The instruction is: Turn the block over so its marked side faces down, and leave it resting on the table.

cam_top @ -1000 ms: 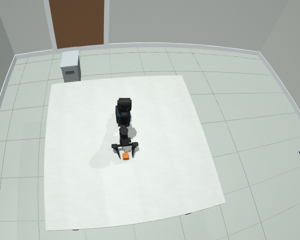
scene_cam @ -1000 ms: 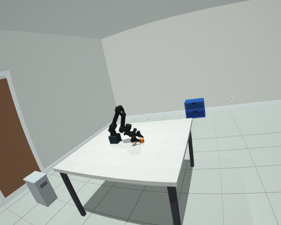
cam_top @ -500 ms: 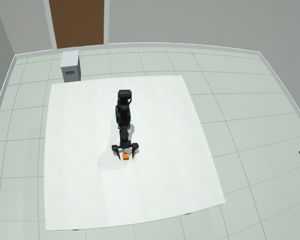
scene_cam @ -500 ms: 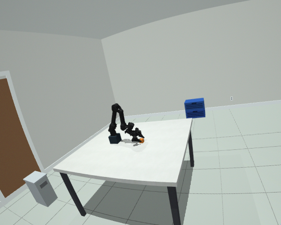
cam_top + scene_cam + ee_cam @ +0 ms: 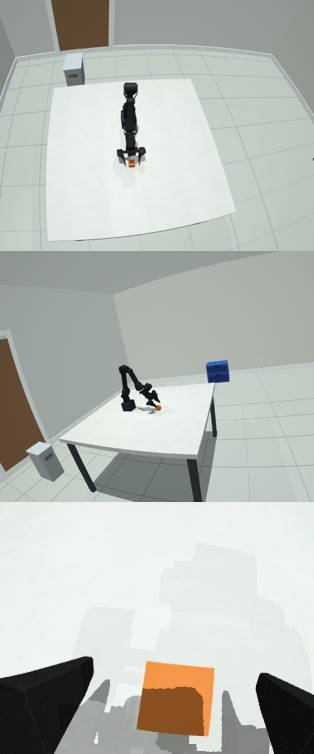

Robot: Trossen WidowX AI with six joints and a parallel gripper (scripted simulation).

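Now: gripper tip 20 mm past the orange block and 30 mm above it.
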